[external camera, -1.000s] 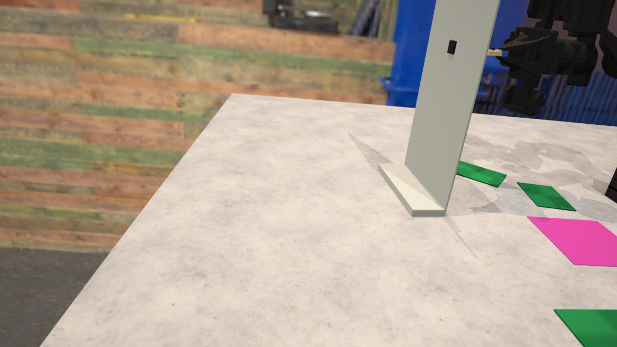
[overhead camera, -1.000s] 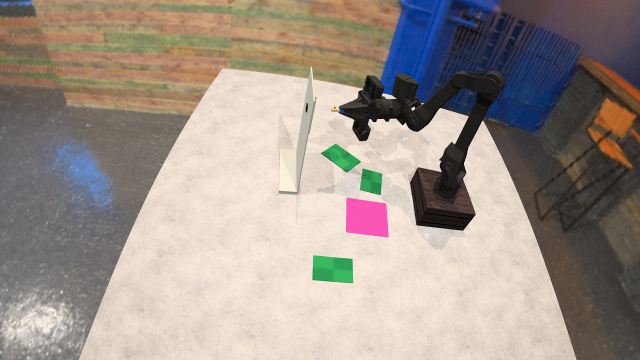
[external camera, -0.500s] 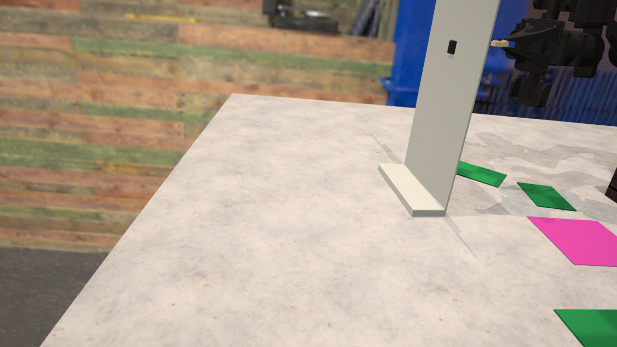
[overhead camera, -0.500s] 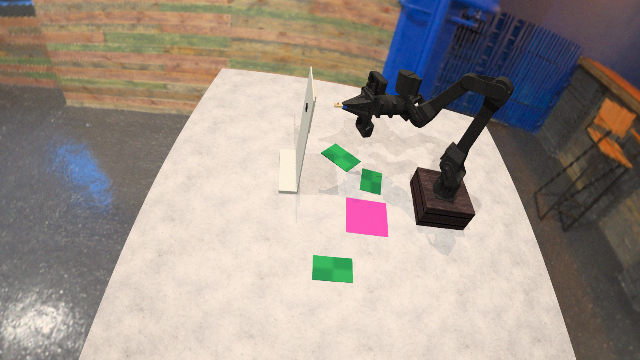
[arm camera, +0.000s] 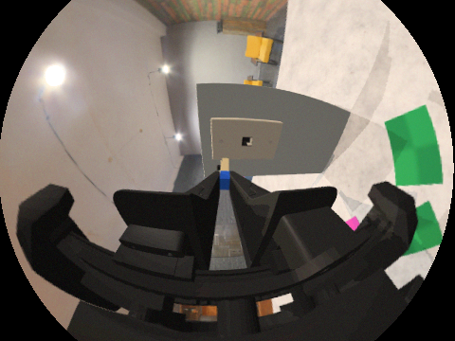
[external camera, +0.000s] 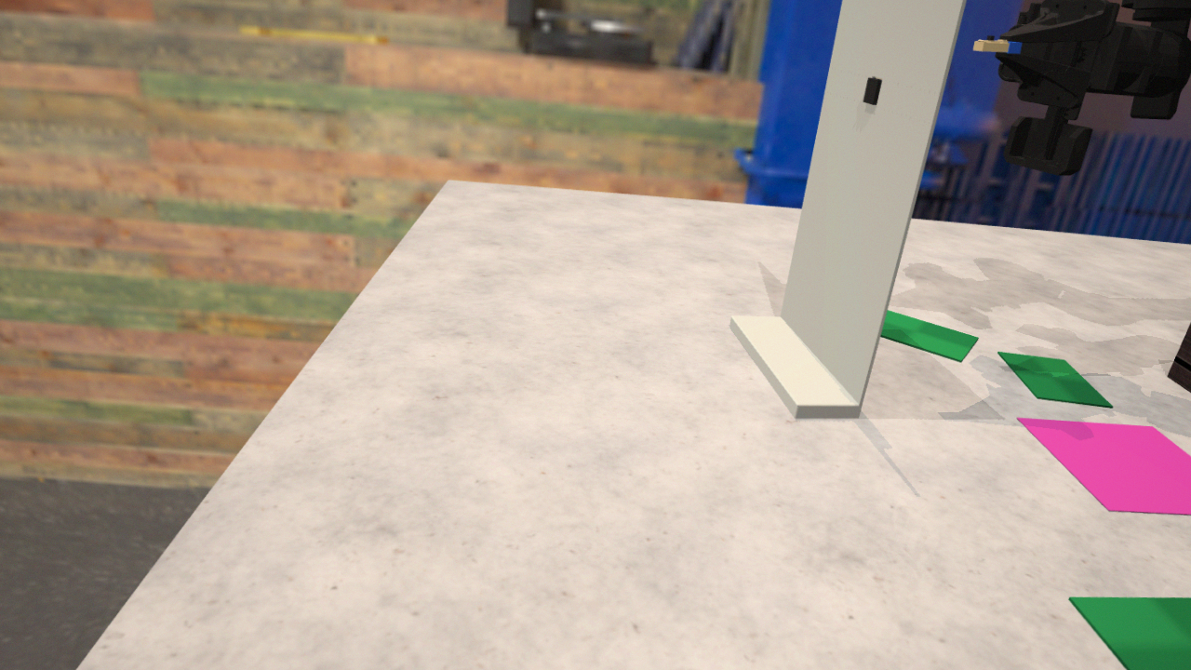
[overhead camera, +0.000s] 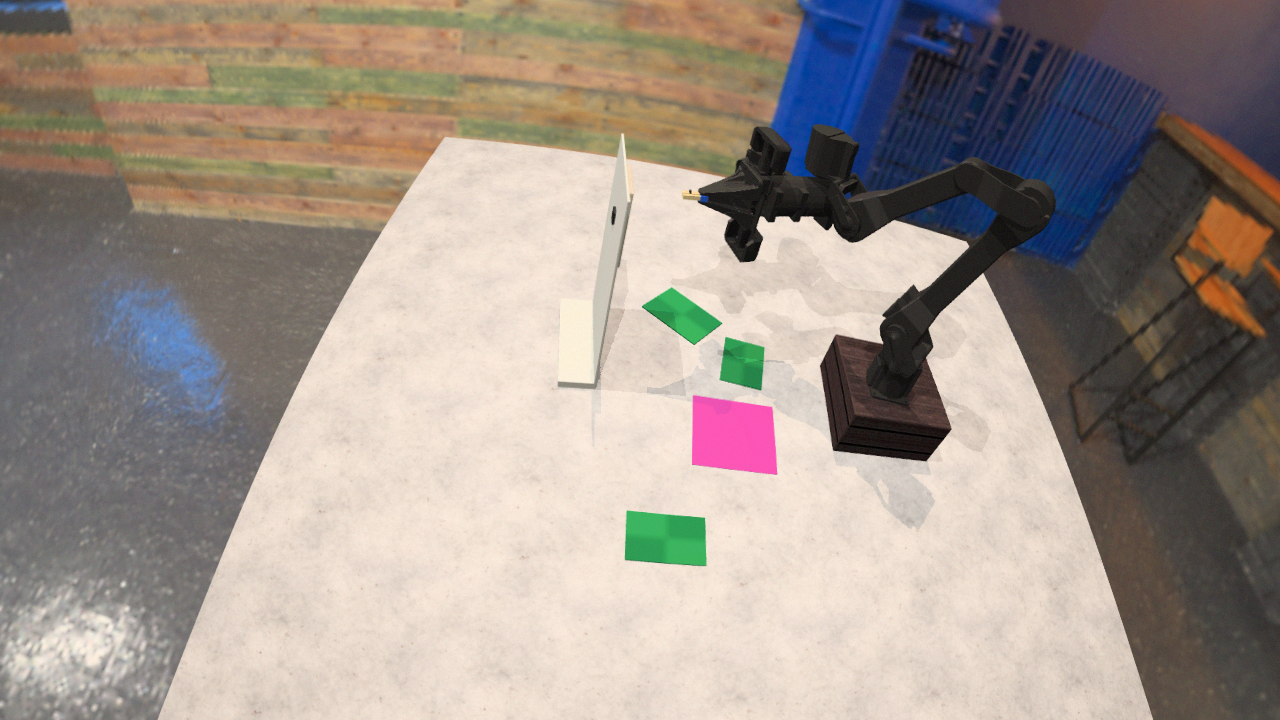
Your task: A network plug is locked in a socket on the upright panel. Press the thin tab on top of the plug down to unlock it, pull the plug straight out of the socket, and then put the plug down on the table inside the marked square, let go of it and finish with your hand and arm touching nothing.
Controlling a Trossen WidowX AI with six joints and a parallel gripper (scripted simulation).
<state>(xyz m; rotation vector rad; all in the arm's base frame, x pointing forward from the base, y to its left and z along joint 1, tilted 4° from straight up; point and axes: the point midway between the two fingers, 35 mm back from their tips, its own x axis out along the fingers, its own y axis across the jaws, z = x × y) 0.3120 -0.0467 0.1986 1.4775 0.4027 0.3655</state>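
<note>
Right now the magenta marked square is 27 cm below my gripper tip, 13 cm to the left of it and 13 cm behind it. The rest, counted from my gripper tip: upright cream panel 13 cm below, 10 cm ahead, 3 cm to the left; then network plug 1 cm ahead.
</note>
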